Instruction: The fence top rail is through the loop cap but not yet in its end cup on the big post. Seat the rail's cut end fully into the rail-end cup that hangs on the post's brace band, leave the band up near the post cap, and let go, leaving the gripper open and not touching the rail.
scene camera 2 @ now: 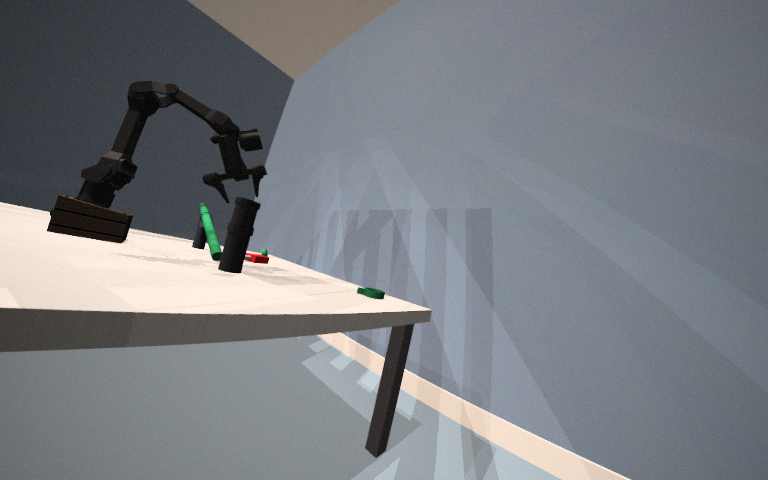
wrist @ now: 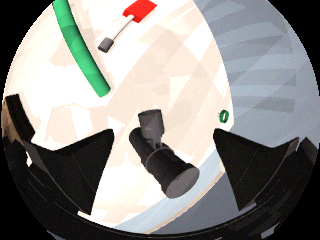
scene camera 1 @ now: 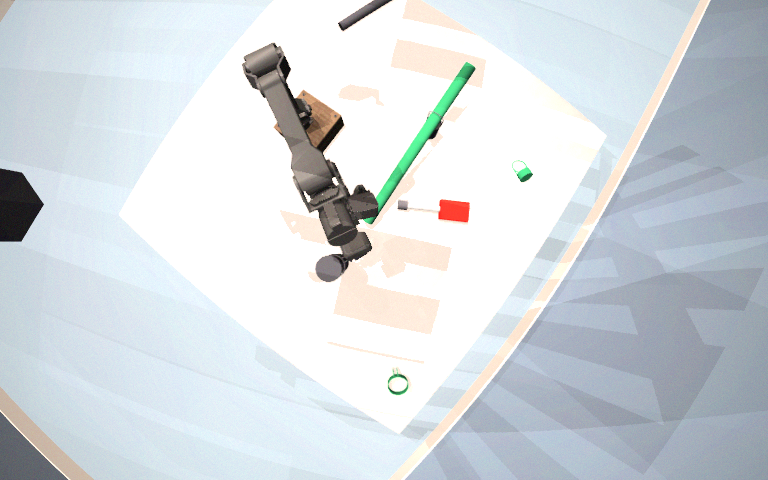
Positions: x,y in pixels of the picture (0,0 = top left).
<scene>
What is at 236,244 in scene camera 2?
A big dark post.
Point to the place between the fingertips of the gripper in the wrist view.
164,134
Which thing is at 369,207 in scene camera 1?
The gripper.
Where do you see a big dark post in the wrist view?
176,178
</scene>
